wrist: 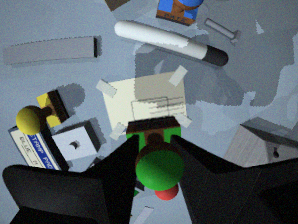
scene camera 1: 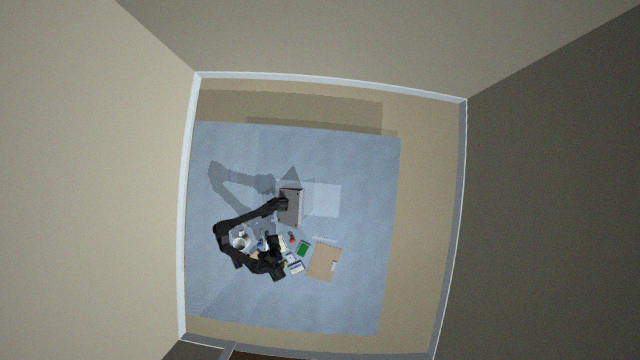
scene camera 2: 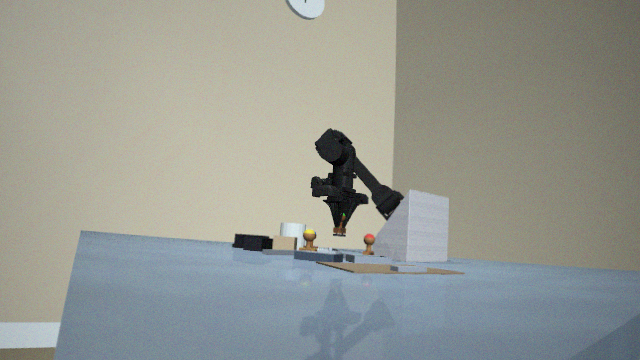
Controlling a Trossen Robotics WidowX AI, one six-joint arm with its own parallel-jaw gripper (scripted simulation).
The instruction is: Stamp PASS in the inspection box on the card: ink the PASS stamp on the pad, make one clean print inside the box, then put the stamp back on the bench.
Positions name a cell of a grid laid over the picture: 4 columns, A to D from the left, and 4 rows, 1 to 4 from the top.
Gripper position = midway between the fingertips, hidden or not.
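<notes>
A yellow-knobbed stamp (wrist: A3), a white inspection card (wrist: B2) and a white marker (wrist: C1) are visible. A brown board (scene camera 1: C3) (scene camera 2: C3) is seen from both of these scene cameras. The gripper (scene camera 2: C3) can also be seen in the wrist view (wrist: C3).
</notes>
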